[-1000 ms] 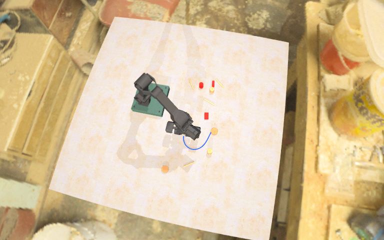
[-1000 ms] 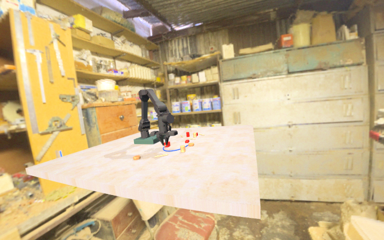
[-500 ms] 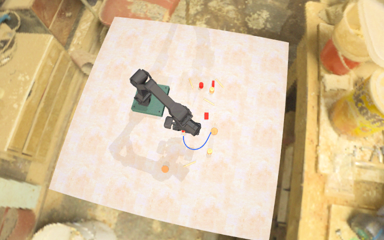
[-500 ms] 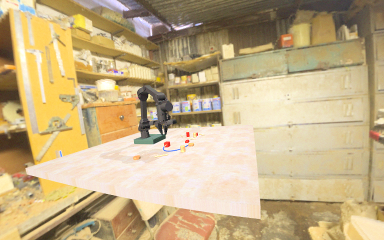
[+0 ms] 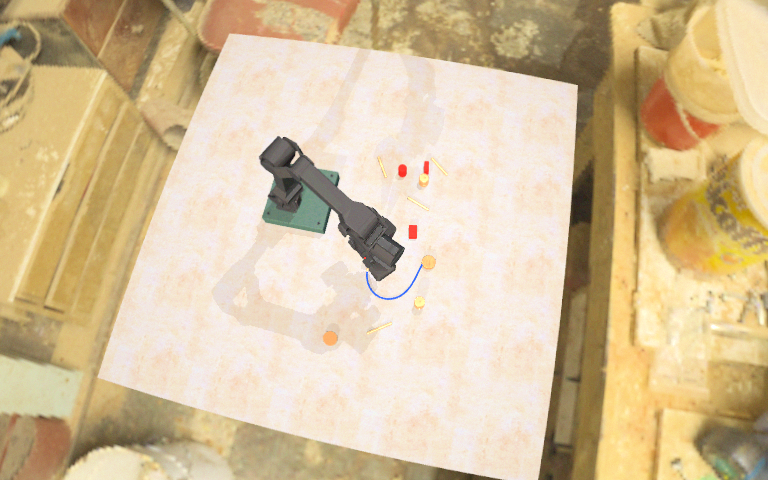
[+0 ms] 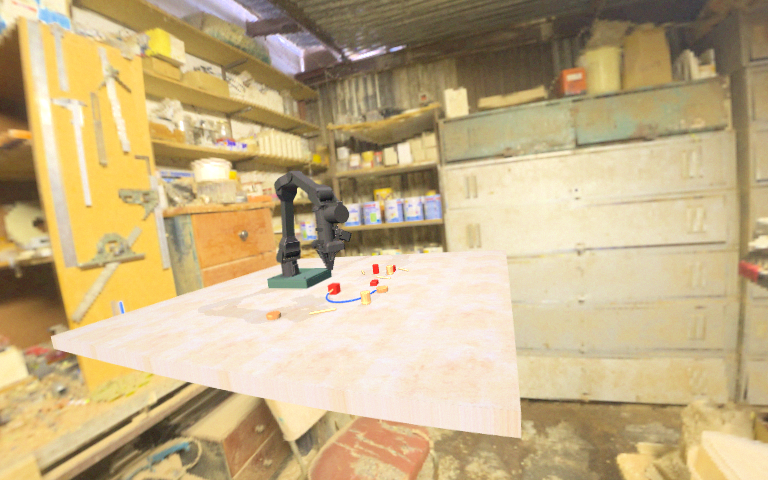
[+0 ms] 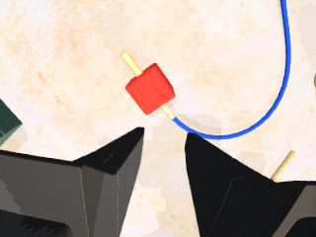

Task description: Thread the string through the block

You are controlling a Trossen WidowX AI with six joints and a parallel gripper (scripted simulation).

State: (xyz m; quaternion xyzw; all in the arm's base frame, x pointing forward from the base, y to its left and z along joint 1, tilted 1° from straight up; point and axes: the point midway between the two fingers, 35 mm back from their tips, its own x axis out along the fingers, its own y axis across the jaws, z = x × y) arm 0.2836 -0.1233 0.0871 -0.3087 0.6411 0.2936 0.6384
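Right now the red block is 20 mm to the left of my gripper tip and 70 mm below it. The rest, counted from my gripper tip: red piece (100 mm ahead, 130 mm to the left, 80 mm below); round wooden button (160 mm ahead, 50 mm to the left, 80 mm below); thin wooden stick (70 mm below).
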